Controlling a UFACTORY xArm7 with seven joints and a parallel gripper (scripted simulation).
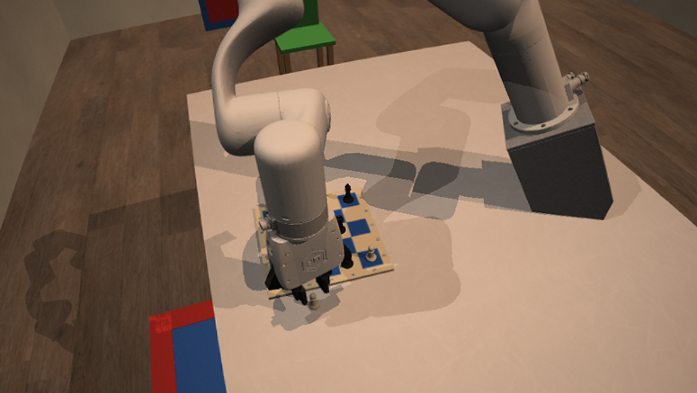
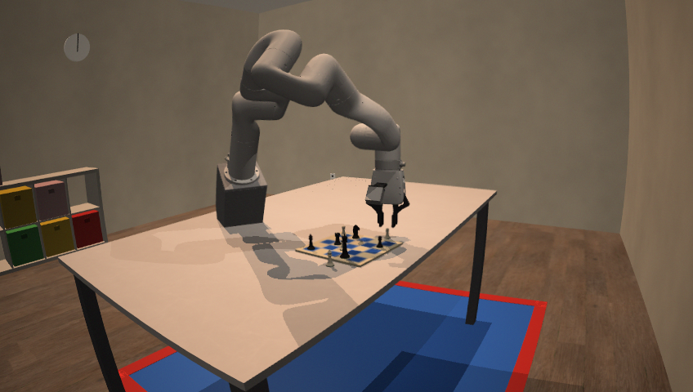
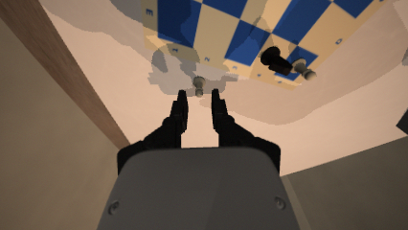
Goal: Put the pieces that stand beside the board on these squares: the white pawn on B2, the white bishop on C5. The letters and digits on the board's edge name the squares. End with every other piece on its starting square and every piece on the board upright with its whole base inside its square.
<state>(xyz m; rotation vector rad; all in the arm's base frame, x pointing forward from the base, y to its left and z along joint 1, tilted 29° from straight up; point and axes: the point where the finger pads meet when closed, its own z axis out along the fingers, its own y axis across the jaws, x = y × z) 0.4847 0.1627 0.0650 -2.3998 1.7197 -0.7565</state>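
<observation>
The tall black piece lies 220 mm to the right of my hand and 20 mm below it. Round my hand: white bishop (10 mm behind, 280 mm to the right, 40 mm below); then black pawn (30 mm ahead, 100 mm to the right, 40 mm below); then chessboard (40 mm behind, 140 mm to the right, 50 mm below).
</observation>
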